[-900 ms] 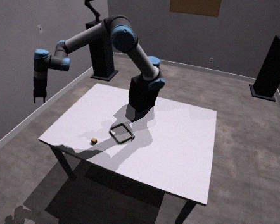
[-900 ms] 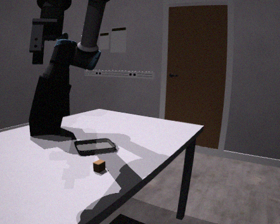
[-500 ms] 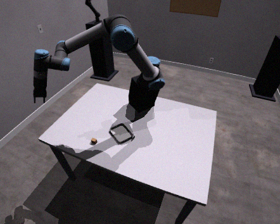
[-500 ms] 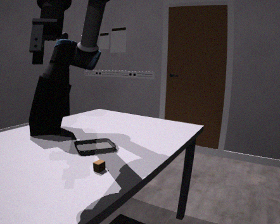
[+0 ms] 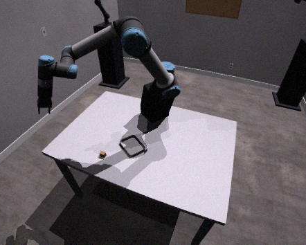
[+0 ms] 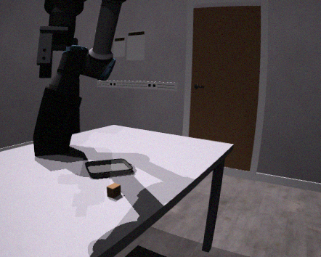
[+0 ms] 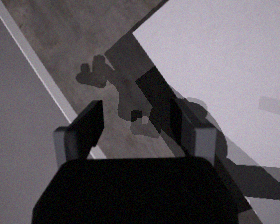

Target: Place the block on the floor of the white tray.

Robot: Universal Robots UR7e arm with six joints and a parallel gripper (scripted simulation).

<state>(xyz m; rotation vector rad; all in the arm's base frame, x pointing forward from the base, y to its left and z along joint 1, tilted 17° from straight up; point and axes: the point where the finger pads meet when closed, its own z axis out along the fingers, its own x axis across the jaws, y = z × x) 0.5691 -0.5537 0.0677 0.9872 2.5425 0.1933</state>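
My hand is 80 mm past the brown wooden block, 280 mm to the right of it and 370 mm above it. Also, from my hand: tray 230 mm behind, 440 mm to the left, 370 mm below.
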